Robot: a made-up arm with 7 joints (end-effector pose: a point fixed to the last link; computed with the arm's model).
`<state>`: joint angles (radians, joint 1 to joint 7).
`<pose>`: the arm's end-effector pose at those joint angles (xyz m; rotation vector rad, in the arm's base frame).
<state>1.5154 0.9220 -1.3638 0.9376 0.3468 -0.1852 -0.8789</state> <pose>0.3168 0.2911 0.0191 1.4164 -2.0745 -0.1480</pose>
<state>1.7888 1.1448 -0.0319 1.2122 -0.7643 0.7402 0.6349</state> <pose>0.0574 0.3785 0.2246 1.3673 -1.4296 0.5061</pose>
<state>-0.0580 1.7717 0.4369 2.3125 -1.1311 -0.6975 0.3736</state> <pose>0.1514 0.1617 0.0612 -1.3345 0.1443 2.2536</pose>
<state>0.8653 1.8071 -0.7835 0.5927 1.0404 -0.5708 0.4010</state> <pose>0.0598 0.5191 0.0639 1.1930 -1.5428 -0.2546</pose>
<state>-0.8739 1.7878 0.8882 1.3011 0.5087 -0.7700 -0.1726</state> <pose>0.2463 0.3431 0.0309 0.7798 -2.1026 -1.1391</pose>
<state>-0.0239 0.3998 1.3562 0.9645 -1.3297 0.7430 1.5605</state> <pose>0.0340 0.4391 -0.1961 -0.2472 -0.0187 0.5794</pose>
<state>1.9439 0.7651 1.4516 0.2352 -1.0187 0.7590 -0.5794</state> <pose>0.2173 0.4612 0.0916 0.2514 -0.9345 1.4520</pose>
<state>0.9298 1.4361 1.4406 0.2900 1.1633 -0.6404 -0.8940</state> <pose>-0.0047 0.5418 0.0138 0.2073 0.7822 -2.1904</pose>
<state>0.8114 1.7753 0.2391 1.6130 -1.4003 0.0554 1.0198</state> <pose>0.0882 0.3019 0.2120 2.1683 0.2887 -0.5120</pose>
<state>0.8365 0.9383 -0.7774 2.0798 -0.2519 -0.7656 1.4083</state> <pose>0.1966 0.1270 0.0078 -0.2588 0.6543 2.9194</pose>
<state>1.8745 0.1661 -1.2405 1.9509 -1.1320 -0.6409 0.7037</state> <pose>0.0851 -0.0144 0.0964 -1.2696 0.5881 1.4750</pose>
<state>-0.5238 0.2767 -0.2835 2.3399 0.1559 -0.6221 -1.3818</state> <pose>0.1224 0.1233 -0.0928 0.1994 -1.8290 1.3615</pose>
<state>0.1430 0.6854 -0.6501 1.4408 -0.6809 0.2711 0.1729</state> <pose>0.2055 0.1814 -0.2036 0.6644 -0.8670 -1.4703</pose>
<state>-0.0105 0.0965 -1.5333 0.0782 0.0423 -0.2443 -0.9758</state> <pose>-0.0034 0.1836 -0.3812 0.6124 -0.8683 -1.2506</pose>
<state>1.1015 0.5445 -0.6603 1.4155 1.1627 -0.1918 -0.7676</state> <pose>0.2888 0.1506 0.0469 -0.2974 -1.9823 0.6352</pose>
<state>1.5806 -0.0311 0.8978 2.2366 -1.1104 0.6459 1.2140</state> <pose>0.0276 0.2991 0.1086 0.5118 -2.3089 0.4620</pose>
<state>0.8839 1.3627 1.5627 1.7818 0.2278 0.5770 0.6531</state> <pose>-0.1440 0.3209 0.1204 1.4679 -2.6561 0.4349</pose>
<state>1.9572 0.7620 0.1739 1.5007 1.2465 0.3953 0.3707</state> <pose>0.0120 0.3134 0.2393 0.7080 2.8016 0.5911</pose>
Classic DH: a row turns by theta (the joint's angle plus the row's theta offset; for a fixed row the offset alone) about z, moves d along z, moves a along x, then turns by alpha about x. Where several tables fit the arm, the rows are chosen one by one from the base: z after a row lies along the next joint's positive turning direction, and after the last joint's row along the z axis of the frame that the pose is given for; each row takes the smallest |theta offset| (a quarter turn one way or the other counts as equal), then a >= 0, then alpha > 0; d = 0 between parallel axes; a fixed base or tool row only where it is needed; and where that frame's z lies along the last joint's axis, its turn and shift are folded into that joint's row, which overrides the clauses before.
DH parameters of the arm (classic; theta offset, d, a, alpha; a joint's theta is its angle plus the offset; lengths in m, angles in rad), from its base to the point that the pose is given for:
base (fixed): 0 0 0 1.5708
joint 1: 1.5708 -0.164 0 1.5708
joint 2: 1.5708 0 0 1.5708
joint 3: 1.5708 -0.161 0 1.5708
joint 4: 0 0 0 -1.5708
joint 5: 0 -0.221 0 -1.5708
joint 6: -1.5708 0 0 1.5708
joint 7: 1.5708 0 0 1.5708
tool (fixed): -1.5708 0 0 0

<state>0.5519 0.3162 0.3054 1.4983 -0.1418 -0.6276 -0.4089</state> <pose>0.2564 0.2820 -0.0155 0.8586 -2.6754 0.3923</pose>
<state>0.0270 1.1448 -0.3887 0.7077 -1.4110 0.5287 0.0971</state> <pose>0.1379 0.4410 -0.1818 1.6262 0.6848 -1.5649</pose>
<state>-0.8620 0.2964 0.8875 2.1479 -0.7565 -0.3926 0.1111</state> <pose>0.0786 0.3132 -0.0866 1.2158 -1.1122 -1.1642</pose>
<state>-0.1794 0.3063 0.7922 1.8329 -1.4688 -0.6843 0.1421</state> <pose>0.1380 0.3402 -0.0790 1.4877 -0.9245 -1.4834</pose>
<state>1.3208 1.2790 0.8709 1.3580 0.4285 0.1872 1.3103</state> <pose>-0.0610 0.4104 0.1592 0.8888 -2.5734 -0.7588</pose>
